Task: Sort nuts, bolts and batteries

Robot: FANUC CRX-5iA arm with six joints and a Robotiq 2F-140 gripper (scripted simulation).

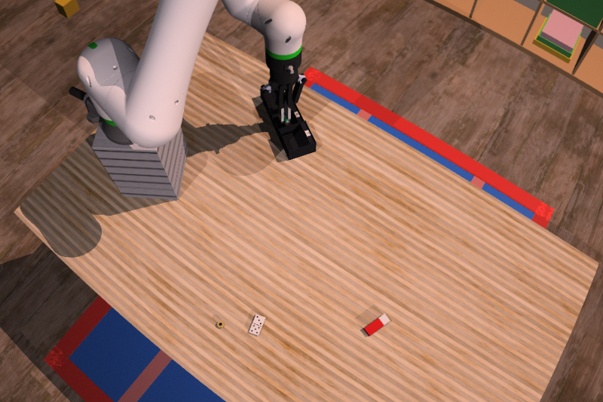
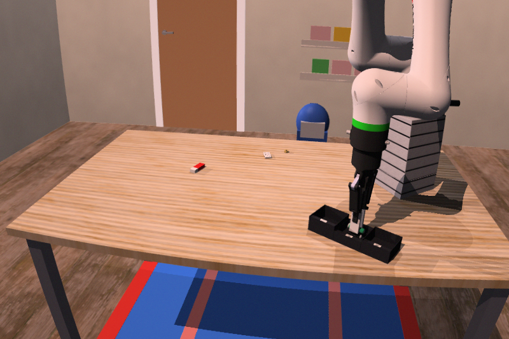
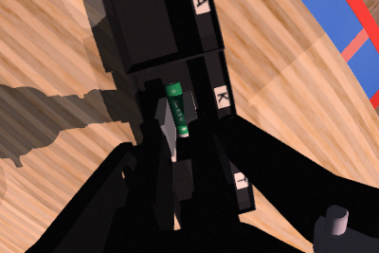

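Now: hand 3 cm above the green battery. Round my hand: dark battery: 5 cm below; white domino: 23 cm ahead, 57 cm to the right, 5 cm below; three joined black bins: 1 cm ahead, 1 cm to the left, 4 cm below.
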